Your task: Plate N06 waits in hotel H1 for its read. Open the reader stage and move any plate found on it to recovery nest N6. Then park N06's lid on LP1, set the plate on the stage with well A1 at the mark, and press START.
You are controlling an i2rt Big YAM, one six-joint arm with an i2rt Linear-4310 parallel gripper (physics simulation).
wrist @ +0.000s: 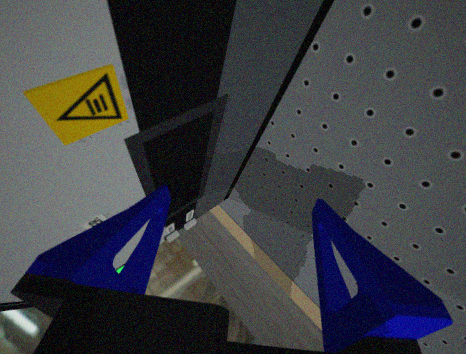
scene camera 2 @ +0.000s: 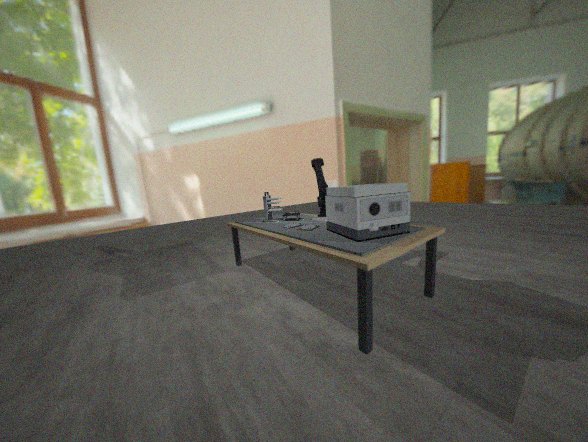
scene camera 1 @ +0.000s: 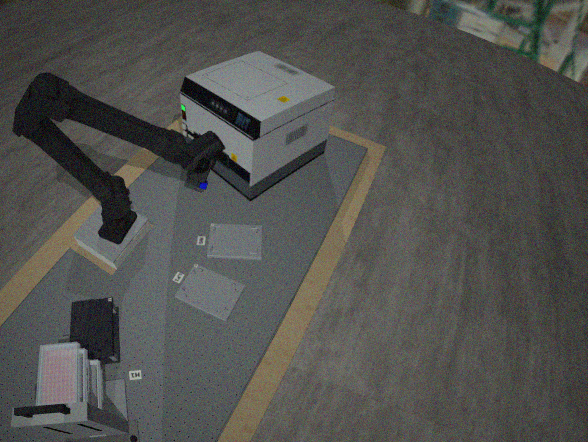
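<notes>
The white reader has a dark lower front with a framed recess; no extended stage shows. My gripper is open and empty, low in front of the reader, its blue fingers wide apart. In the wrist view the left finger overlaps the reader front and the right finger is over the mat. Hotel H1 holds several plates, including one with pink wells; which is N06 cannot be told. Two flat grey pads lie on the mat, their labels hard to read.
A dark box-like unit stands beside the hotel. The arm base is left of the pads. The perforated mat has a wooden table border. Two small labelled tabs stick out from the reader's lower front.
</notes>
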